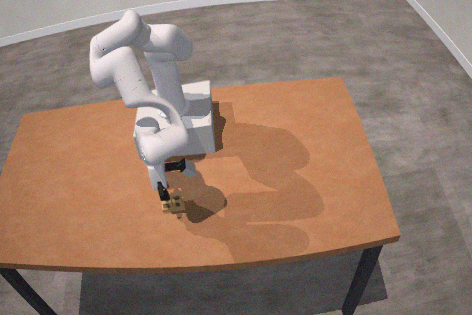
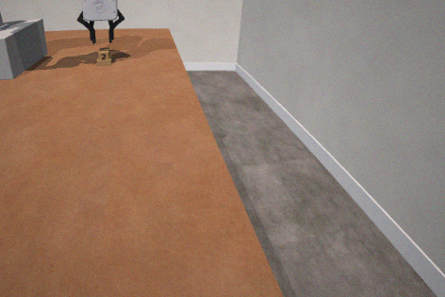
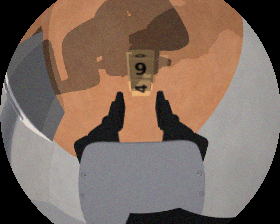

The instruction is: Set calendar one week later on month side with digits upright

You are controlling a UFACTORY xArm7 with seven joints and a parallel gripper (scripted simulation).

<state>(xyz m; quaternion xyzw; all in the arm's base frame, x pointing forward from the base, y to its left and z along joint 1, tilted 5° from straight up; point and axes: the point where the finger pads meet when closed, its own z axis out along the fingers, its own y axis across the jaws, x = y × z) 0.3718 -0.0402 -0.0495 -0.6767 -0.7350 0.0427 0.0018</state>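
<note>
Right now the wooden tray is 2 cm to the left of my hand and 8 cm below it.
</note>
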